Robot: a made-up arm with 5 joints. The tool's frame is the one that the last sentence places.
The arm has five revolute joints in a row. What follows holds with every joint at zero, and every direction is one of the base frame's.
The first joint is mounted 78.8 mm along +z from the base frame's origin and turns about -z.
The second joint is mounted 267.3 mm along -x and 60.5 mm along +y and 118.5 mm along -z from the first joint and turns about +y.
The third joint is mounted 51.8 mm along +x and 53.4 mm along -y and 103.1 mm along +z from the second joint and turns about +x.
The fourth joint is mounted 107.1 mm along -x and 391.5 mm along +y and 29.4 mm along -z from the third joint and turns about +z.
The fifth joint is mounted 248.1 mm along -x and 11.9 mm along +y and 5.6 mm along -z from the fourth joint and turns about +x.
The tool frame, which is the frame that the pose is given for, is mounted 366.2 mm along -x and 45 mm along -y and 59.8 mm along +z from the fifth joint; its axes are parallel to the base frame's.
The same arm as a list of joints. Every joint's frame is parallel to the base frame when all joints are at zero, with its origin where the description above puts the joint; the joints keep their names.
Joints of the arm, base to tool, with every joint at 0 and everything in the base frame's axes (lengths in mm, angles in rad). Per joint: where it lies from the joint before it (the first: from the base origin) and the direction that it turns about. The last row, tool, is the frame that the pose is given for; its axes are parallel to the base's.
joint 1: xyz 0 0 78.8 axis 0 0 -1
joint 2: xyz -267.3 60.5 -118.5 axis 0 1 0
joint 3: xyz 51.8 -53.4 103.1 axis 1 0 0
joint 4: xyz -107.1 391.5 -29.4 axis 0 0 1
joint 5: xyz -248.1 11.9 -5.6 axis 1 0 0
tool: xyz -366.2 -45 59.8

